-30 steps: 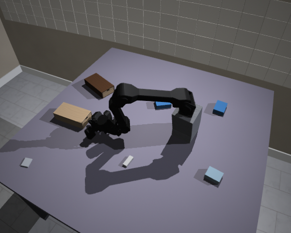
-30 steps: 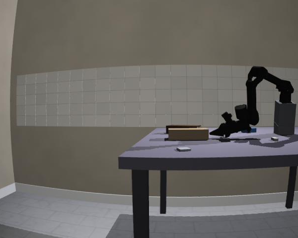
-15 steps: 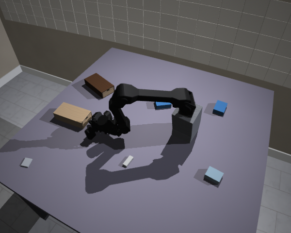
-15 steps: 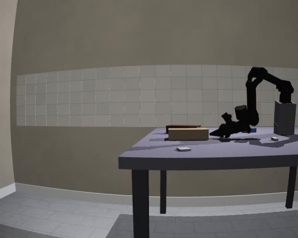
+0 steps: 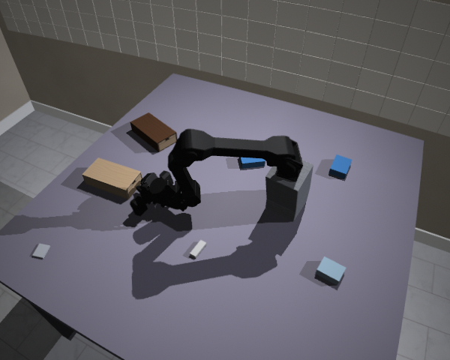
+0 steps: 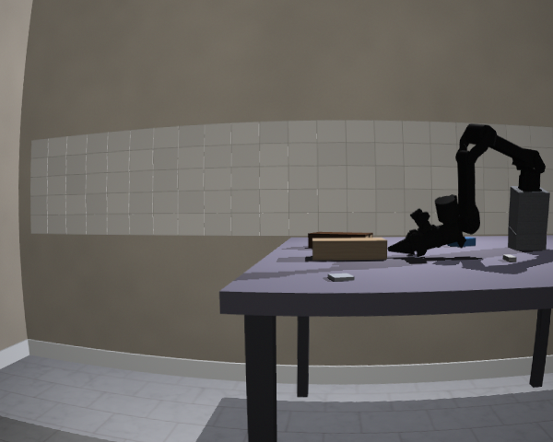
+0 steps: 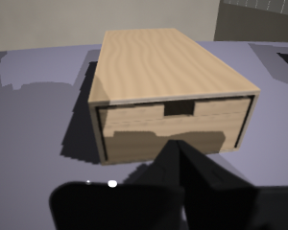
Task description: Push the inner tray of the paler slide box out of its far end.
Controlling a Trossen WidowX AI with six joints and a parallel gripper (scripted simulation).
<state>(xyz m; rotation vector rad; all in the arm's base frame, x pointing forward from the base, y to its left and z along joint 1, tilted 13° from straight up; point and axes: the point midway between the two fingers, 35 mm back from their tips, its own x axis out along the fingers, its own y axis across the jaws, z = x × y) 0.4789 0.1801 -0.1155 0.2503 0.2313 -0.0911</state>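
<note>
My gripper is now 140 mm short of the slide box and 10 mm above it. The rest, counted from my hand: small grey tile (170 mm ahead, 360 mm to the left, 30 mm below); small white block (290 mm behind, 120 mm to the left, 20 mm below); inner tray (140 mm ahead, 10 mm below).
</note>
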